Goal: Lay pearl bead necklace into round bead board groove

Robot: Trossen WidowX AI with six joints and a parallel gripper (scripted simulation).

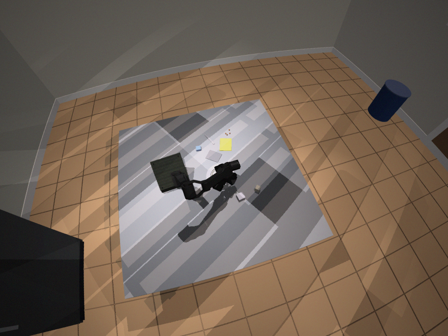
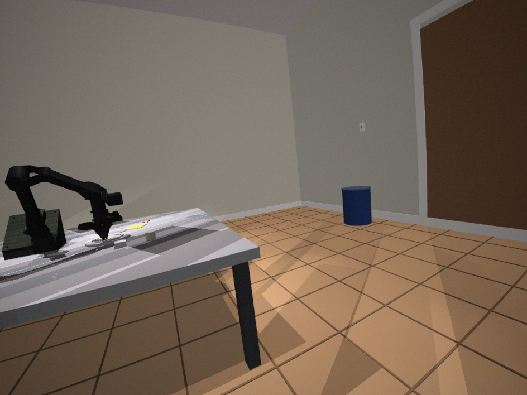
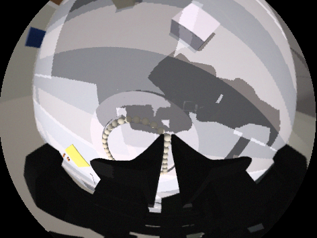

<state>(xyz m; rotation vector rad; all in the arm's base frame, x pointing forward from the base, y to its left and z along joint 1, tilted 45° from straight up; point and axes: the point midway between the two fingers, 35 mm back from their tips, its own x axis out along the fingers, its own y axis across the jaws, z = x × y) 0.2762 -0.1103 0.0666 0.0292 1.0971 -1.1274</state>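
Right now my gripper tip is 60 mm to the right of the round bead board, 10 mm short of it and 10 mm above it. Round my gripper tip: grey card (240 mm to the left, 20 mm below, 20 mm ahead); beige cube (200 mm ahead, 120 mm to the right); white block (130 mm to the right, 70 mm ahead, 10 mm below).
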